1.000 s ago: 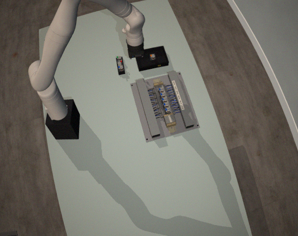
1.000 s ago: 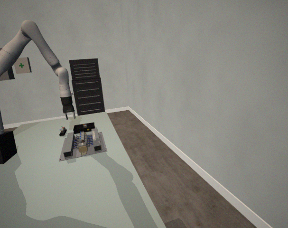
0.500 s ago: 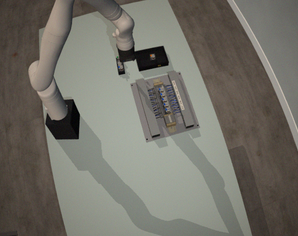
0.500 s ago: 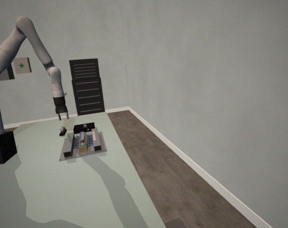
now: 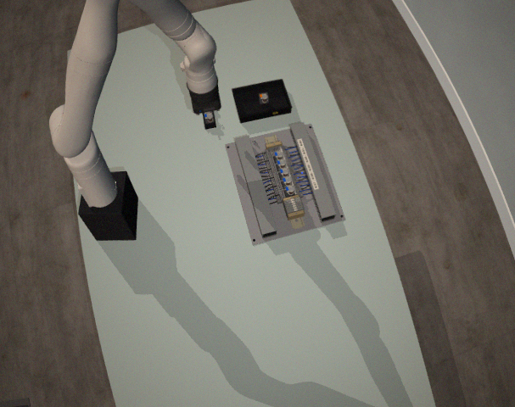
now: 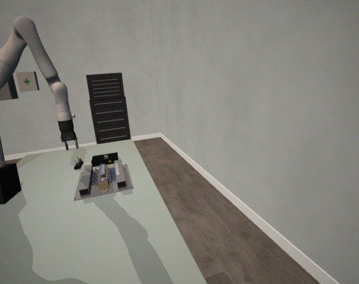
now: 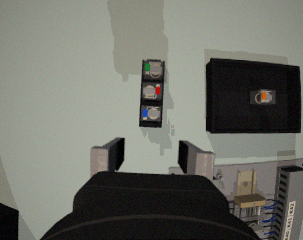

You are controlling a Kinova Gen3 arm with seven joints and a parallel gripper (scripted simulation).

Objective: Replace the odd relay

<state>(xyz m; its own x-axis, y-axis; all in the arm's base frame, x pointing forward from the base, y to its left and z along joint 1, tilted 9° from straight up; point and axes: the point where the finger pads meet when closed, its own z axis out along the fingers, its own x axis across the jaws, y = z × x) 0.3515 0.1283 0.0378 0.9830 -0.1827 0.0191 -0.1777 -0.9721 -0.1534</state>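
My hand is 1 cm short of the spare holder, 7 cm to the right of it and 14 cm above it. From my hand the other things lie so: black tray: 18 cm ahead, 4 cm to the left, 14 cm below.
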